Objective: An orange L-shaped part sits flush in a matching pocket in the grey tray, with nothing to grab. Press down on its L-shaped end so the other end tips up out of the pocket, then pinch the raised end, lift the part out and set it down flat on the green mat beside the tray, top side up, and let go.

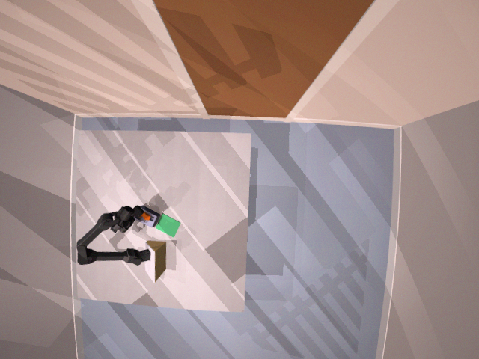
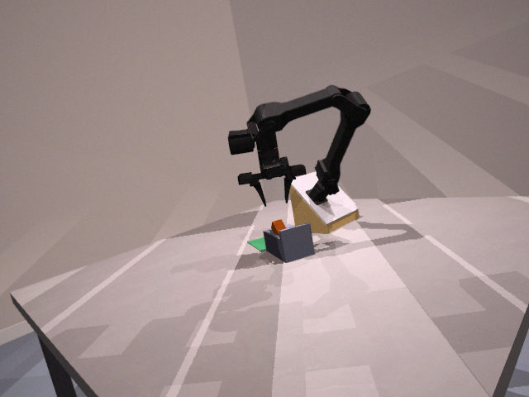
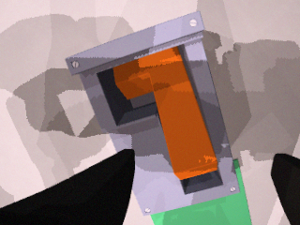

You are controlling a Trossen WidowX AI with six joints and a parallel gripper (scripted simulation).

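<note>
Right now the orange L-shaped part is 110 mm below my gripper tip, 20 mm to the left of it and 10 mm behind it. Round my gripper tip: green mat: 160 mm below, 150 mm to the right, 90 mm behind.
</note>
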